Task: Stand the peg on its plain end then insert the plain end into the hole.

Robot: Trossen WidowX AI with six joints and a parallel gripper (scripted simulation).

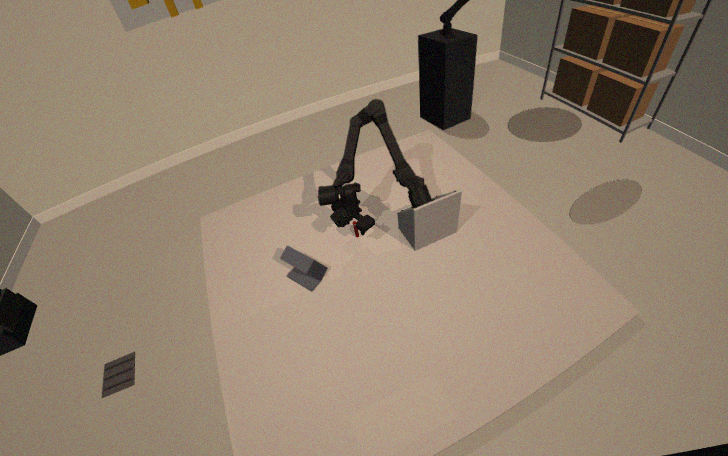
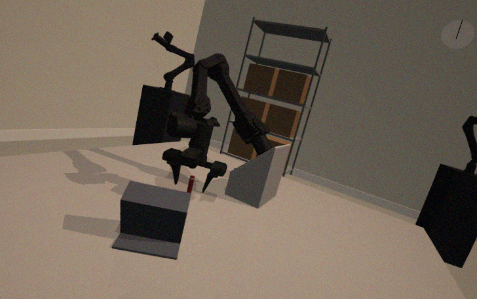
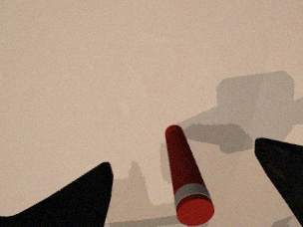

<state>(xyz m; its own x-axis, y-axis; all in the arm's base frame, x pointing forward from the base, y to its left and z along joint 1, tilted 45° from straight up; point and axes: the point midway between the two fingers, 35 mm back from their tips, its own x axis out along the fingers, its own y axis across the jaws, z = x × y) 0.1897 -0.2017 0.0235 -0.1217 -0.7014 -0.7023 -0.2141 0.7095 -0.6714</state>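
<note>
Right now my gripper tip is 240 mm short of the dark sloped panel, 50 mm to the right of it and 20 mm below it. Also, from my gripper tip: red peg 20 mm above.
</note>
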